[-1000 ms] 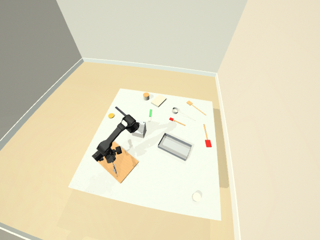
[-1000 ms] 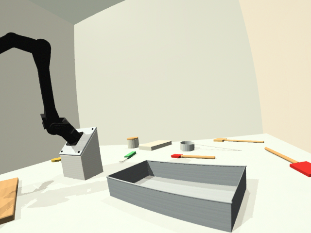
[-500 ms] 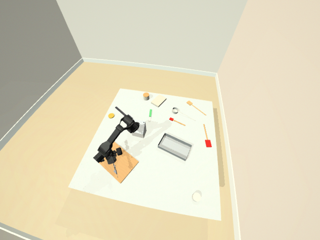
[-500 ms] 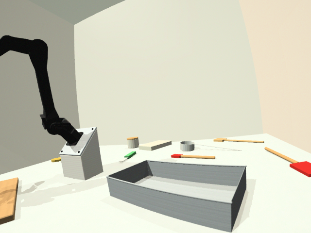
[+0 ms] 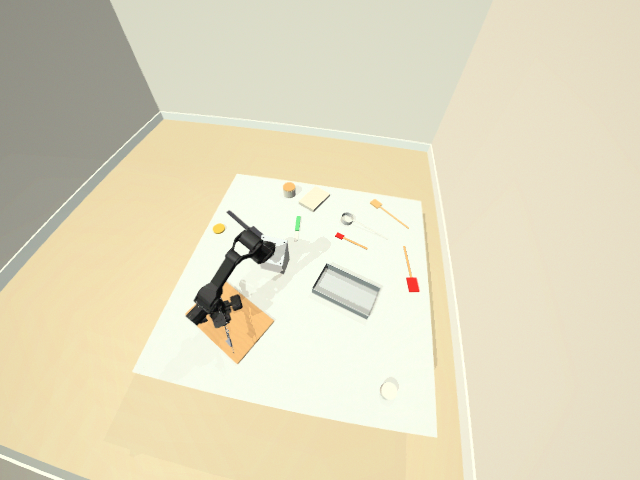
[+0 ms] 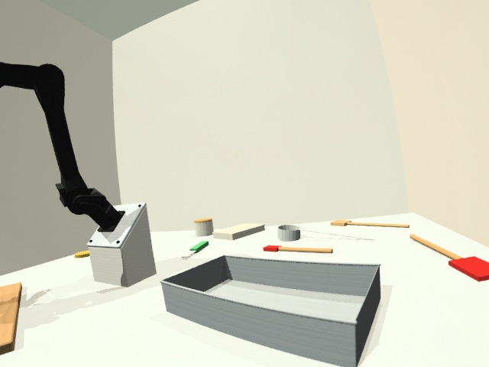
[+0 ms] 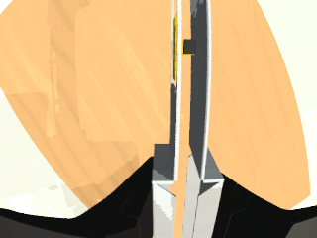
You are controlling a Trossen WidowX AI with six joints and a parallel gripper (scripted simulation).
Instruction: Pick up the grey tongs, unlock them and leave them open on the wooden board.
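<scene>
The wooden board lies 1 cm behind my gripper tip, 1 cm to the left of it and 7 cm below it. The rest, counted from my gripper tip: green-handled tool: 15 cm ahead, 60 cm to the left, 7 cm below; dark spatula: 15 cm behind, 54 cm to the left, 8 cm below; roasting tin: 50 cm ahead, 28 cm to the left, 6 cm below.
</scene>
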